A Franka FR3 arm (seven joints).
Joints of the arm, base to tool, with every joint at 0 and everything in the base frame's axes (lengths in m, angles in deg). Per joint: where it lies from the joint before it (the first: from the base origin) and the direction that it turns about. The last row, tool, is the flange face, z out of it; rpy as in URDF.
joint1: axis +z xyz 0 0 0.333
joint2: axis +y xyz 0 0 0
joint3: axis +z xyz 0 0 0.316
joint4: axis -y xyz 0.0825 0 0
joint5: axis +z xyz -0.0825 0 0.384
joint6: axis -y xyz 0 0 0
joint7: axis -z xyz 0.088 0 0
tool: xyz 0 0 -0.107 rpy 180 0 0
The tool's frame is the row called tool.
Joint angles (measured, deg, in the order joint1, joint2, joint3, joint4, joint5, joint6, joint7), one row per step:
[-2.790 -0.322 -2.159 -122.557 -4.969 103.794 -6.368]
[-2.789 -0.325 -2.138 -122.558 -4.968 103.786 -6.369]
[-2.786 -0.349 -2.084 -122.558 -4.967 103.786 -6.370]
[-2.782 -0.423 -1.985 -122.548 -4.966 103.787 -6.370]
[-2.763 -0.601 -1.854 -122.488 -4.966 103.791 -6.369]
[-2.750 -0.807 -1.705 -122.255 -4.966 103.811 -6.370]
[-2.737 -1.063 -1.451 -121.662 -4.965 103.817 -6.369]
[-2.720 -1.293 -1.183 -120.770 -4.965 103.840 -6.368]
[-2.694 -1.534 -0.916 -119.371 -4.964 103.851 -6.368]
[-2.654 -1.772 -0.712 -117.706 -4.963 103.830 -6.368]
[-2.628 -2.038 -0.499 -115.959 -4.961 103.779 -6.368]
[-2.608 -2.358 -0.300 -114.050 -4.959 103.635 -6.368]
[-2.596 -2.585 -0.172 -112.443 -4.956 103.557 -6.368]
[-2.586 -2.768 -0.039 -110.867 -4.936 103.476 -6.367]
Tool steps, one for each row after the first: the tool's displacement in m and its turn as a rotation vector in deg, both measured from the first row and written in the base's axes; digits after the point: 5 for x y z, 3 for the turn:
[-0.00001 0.00019 0.00001 0.001 0.006 0.022]
[0.00002 0.00069 0.00022 0.001 -0.018 0.079]
[0.00009 0.00158 0.00094 -0.003 -0.103 0.182]
[0.00033 0.00287 0.00293 -0.019 -0.344 0.331]
[0.00136 0.00421 0.00646 -0.050 -0.802 0.495]
[0.00394 0.00635 0.01309 -0.113 -1.655 0.761]
[0.00777 0.00860 0.02181 -0.196 -2.797 1.046]
[0.01345 0.01083 0.03457 -0.313 -4.444 1.339]
[0.01967 0.01265 0.04952 -0.443 -6.322 1.580]
[0.02556 0.01449 0.06556 -0.572 -8.280 1.812]
[0.03107 0.01620 0.08352 -0.709 -10.361 2.017]
[0.03536 0.01728 0.09850 -0.819 -12.114 2.147]
[0.03921 0.01847 0.11295 -0.905 -13.791 2.271]

